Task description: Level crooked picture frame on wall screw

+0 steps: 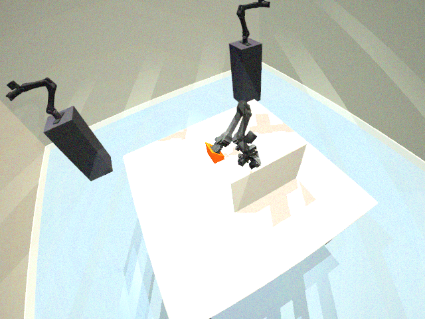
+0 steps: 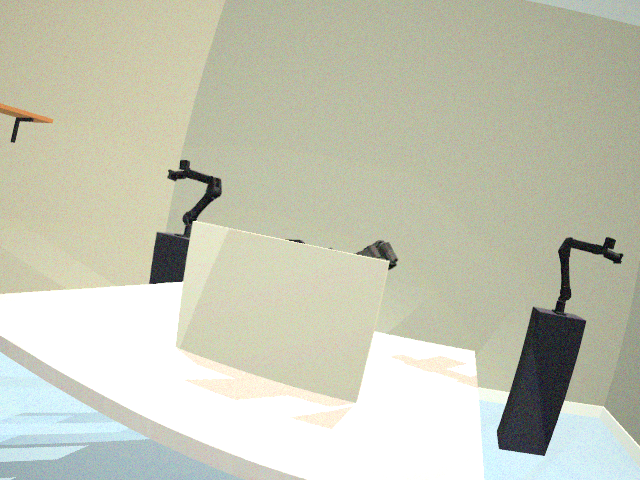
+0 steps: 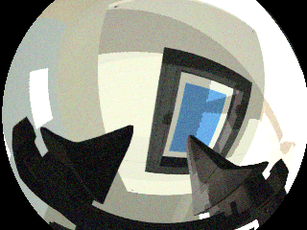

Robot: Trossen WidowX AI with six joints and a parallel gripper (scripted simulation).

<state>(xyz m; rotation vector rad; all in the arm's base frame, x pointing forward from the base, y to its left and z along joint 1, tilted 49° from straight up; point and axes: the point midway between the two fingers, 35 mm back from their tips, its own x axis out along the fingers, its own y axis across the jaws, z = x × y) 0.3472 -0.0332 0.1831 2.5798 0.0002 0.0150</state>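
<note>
The picture frame is 4 cm ahead of my gripper tip, 1 cm to the left of it and 5 cm below it. Also, from my gripper tip: wall panel: 5 cm ahead, 2 cm to the left, 6 cm below.
</note>
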